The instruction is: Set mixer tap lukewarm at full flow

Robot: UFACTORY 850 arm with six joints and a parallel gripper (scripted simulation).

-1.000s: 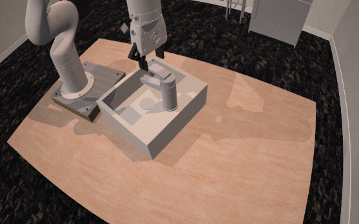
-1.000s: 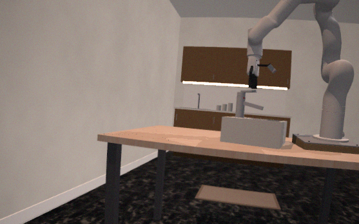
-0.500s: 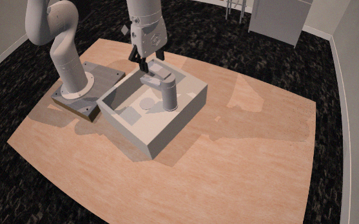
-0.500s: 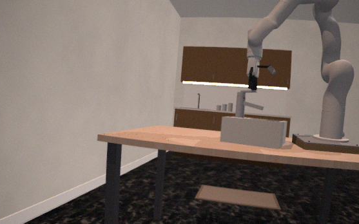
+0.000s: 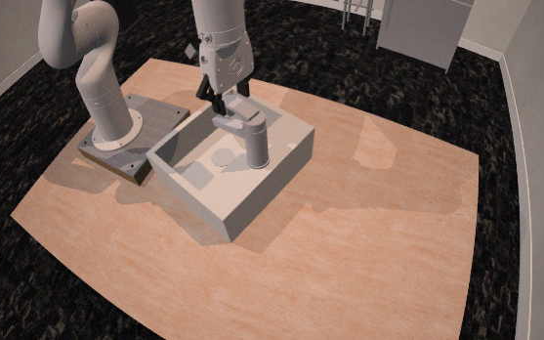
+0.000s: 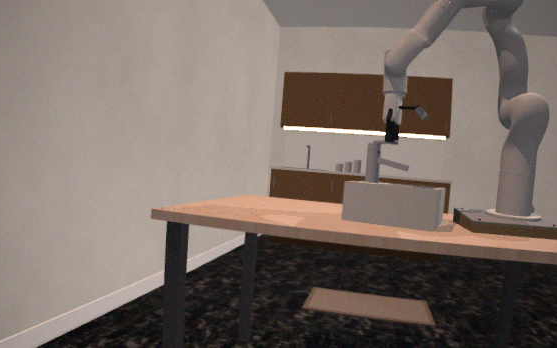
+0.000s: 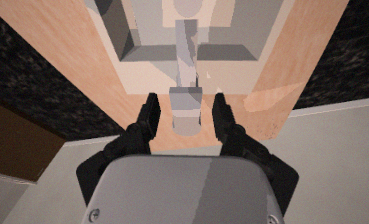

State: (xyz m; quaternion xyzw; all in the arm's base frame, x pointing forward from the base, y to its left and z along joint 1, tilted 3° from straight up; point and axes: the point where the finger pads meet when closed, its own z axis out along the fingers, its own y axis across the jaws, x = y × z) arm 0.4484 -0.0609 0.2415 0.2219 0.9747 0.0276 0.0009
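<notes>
The flat lever lies 20 mm ahead of my hand, 10 mm to the right of it and 10 mm below it. From my hand the other things lie so: grey mixer tap: 40 mm ahead, 20 mm to the right, 60 mm below; grey sink basin: 50 mm behind, 20 mm to the left, 250 mm below.
</notes>
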